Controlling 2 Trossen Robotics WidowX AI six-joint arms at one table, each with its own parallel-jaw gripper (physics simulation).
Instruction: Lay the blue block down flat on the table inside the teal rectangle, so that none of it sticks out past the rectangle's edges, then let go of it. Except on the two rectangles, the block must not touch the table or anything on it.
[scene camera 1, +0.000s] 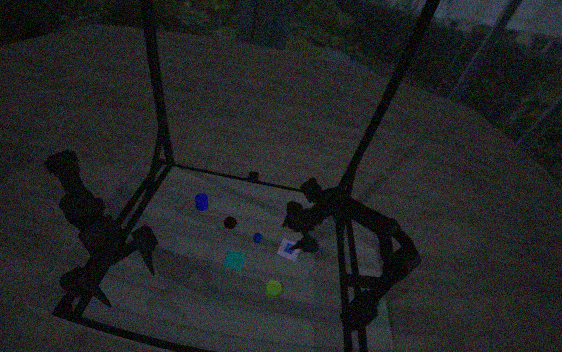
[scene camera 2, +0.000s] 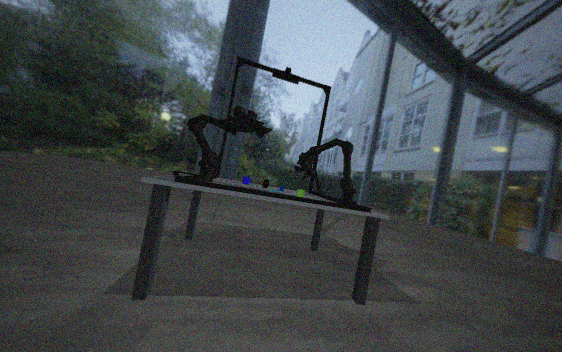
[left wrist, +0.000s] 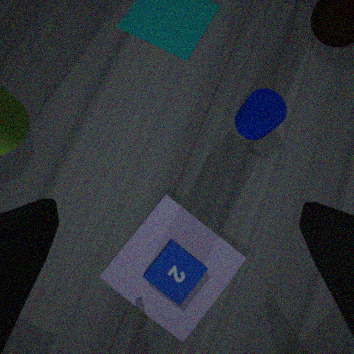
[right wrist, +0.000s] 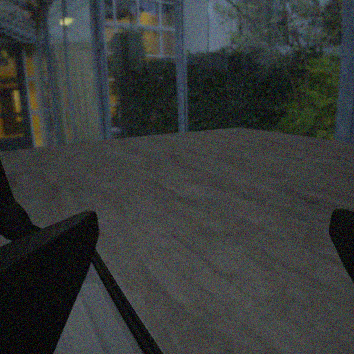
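Pixels of known places: left gripper, between the fingertips: (scene camera 1: 285, 238) (scene camera 2: 297, 178) (left wrist: 181, 212); right gripper, between the fingertips: (scene camera 1: 132, 290) (scene camera 2: 267, 127) (right wrist: 214, 222); left arm's base, origin of its link: (scene camera 1: 352, 320) (scene camera 2: 346, 202); right arm's base, origin of its link: (scene camera 2: 204, 177).
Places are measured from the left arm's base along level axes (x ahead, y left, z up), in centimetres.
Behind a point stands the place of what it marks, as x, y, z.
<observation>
The blue block (scene camera 1: 288, 246) @[16.3, -31.3, 0.0] (left wrist: 162, 272) @[15.7, -29.9, 0.0], with a pale 2 on its top, lies on the lavender rectangle (scene camera 1: 291, 258) @[15.7, -26.9, -1.8] (left wrist: 122, 272) @[15.1, -27.0, -1.8], inside its edges. The teal rectangle (scene camera 1: 234, 260) @[37.7, -28.3, -1.8] (left wrist: 172, 27) @[36.2, -28.8, -1.8] is bare; it lies left of the lavender one in scene camera 1 and at the top in the left wrist view. My left gripper (scene camera 1: 289, 237) @[19.7, -30.1, 9.4] (scene camera 2: 300, 170) @[19.7, -30.1, 9.4] (left wrist: 181, 212) @[19.7, -30.1, 9.4] is open and empty above the block, its fingers wide apart to either side in the left wrist view. My right gripper (scene camera 1: 132, 290) @[59.1, -8.3, 32.4] (scene camera 2: 267, 131) @[59.1, -8.3, 32.4] (right wrist: 214, 222) @[59.1, -8.3, 32.4] is open and empty, raised at the left in scene camera 1.
A small blue cylinder (scene camera 1: 257, 238) @[28.4, -35.3, 1.2] (scene camera 2: 281, 189) @[28.9, -35.1, -0.6] (left wrist: 260, 114) @[27.4, -35.9, 1.2] stands between the rectangles, farther back in scene camera 1. A lime cylinder (scene camera 1: 273, 288) @[25.8, -15.0, 2.5] (scene camera 2: 301, 193) @[26.8, -13.1, 0.5] (left wrist: 10, 122) @[25.1, -17.9, 0.6] stands nearer. A dark red round object (scene camera 1: 230, 222) @[38.4, -42.3, 2.7] (left wrist: 336, 22) @[36.6, -42.3, 1.8] and a larger blue cylinder (scene camera 1: 201, 202) @[50.0, -52.2, 3.4] (scene camera 2: 246, 180) @[50.9, -52.0, 1.0] stand farther back left.
</observation>
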